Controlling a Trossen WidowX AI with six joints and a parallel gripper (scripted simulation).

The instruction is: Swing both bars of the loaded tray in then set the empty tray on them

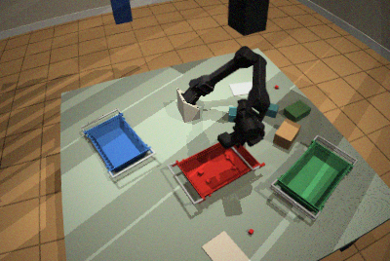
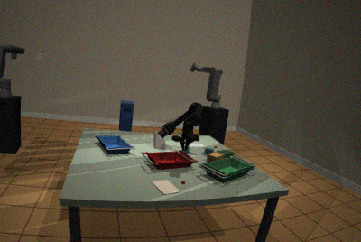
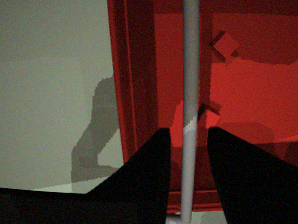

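My gripper tip is now 320 mm past the blue tray, 430 mm to the left of it and 60 mm above it. Round my gripper tip: green block 90 mm behind, 430 mm to the left, 80 mm below; orange block 270 mm to the left, 70 mm below.
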